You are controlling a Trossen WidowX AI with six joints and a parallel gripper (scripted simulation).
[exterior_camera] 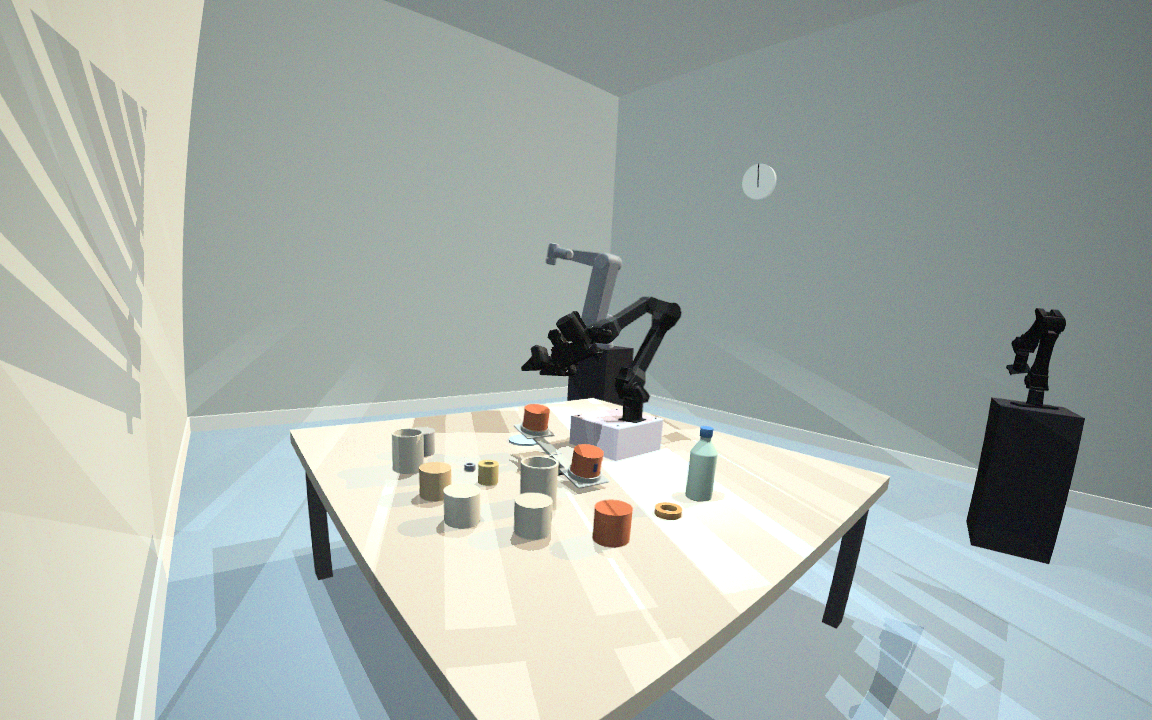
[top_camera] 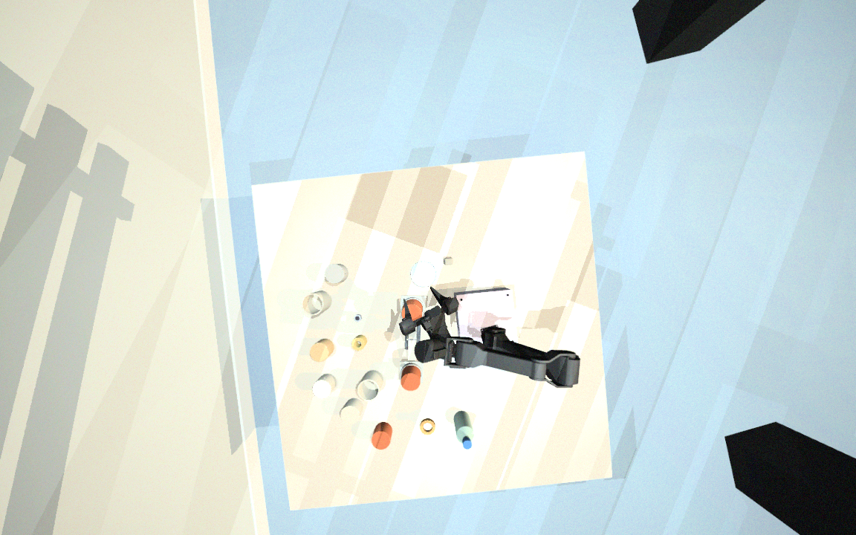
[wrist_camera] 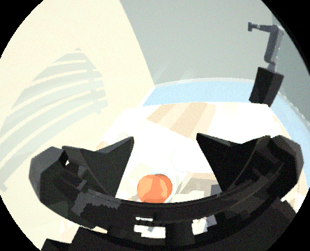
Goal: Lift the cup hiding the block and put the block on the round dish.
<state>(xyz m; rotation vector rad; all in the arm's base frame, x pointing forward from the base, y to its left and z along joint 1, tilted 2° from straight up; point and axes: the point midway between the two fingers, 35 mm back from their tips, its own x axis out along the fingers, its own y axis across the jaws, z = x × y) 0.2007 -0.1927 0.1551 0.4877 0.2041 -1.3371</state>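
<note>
Right now the pale grey-blue block is 11 cm ahead of my gripper tip, 31 cm to the left of it and 19 cm below it. From my gripper tip the other things lie so: bottle 3 cm behind, 55 cm to the left, 12 cm below; round white dish 3 cm behind, 4 cm to the right, 22 cm below; orange ring 11 cm ahead, 54 cm to the left, 22 cm below.
</note>
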